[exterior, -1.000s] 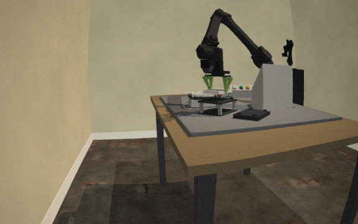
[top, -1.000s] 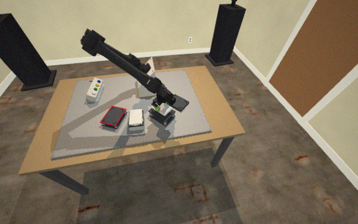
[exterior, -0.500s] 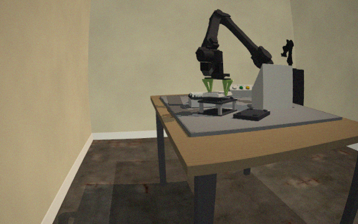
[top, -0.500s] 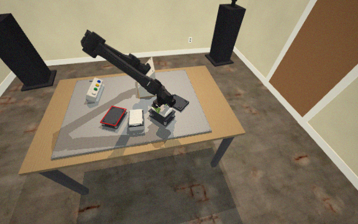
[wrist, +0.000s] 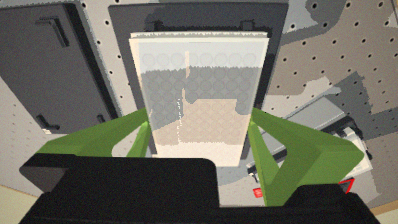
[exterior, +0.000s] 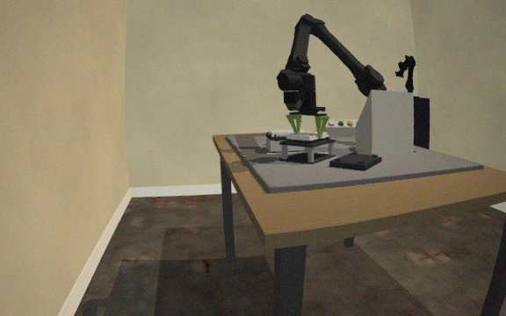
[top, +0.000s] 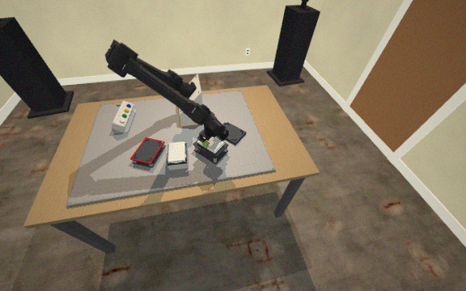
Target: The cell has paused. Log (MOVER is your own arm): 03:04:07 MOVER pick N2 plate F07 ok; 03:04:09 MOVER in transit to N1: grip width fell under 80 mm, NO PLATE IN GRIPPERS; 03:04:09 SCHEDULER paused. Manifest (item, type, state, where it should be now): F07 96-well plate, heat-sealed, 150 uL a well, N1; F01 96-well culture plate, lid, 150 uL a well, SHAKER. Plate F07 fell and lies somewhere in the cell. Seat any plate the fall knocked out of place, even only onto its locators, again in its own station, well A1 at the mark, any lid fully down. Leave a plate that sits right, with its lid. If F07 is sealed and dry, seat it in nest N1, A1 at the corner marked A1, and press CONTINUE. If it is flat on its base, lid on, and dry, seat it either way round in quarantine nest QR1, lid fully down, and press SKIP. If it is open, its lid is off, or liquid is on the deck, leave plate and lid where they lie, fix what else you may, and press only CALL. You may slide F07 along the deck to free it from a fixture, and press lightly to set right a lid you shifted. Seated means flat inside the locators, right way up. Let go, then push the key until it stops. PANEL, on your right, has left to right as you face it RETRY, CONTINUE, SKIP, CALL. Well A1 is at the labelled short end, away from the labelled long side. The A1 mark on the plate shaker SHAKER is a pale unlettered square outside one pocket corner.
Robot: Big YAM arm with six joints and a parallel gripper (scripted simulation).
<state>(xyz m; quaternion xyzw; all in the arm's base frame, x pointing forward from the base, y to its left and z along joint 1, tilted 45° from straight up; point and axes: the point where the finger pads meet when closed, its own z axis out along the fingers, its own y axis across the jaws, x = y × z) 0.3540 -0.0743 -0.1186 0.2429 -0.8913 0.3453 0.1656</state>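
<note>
Right now the white plate is right at my hand. Round my hand: red-framed nest 34 cm to the right, 9 cm behind, 4 cm below; then green continue key 45 cm to the right, 39 cm behind, 1 cm below; then white retry key 47 cm to the right, 35 cm behind, 1 cm below.
</note>
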